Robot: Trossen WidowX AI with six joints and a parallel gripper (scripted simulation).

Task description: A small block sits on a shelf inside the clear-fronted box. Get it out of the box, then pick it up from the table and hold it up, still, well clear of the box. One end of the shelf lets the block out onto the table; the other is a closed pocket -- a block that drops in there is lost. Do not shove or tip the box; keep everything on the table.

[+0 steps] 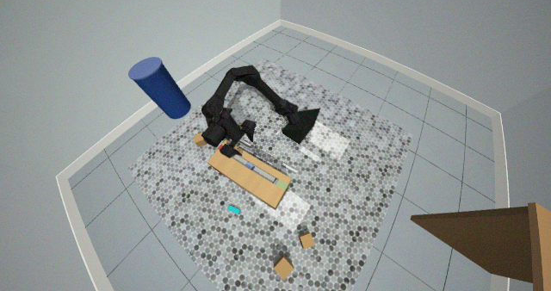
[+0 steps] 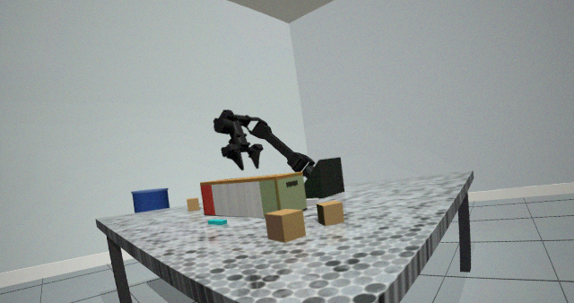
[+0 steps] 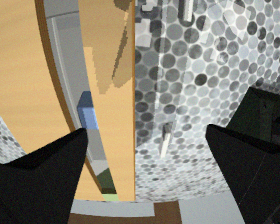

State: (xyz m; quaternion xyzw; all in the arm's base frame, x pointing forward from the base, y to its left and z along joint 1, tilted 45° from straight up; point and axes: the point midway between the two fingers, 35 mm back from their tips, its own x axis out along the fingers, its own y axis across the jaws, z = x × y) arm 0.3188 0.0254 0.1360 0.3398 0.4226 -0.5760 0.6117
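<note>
Now: the light blue block 50 mm ahead of my gripper tip, 50 mm to the left of it and 70 mm below it. The rest, counted from my gripper tip: box (30 mm ahead, 60 mm to the left, 100 mm below); cyan piece (250 mm ahead, 110 mm to the left, 150 mm below); thin stick (90 mm behind, 240 mm to the right, 160 mm below).
</note>
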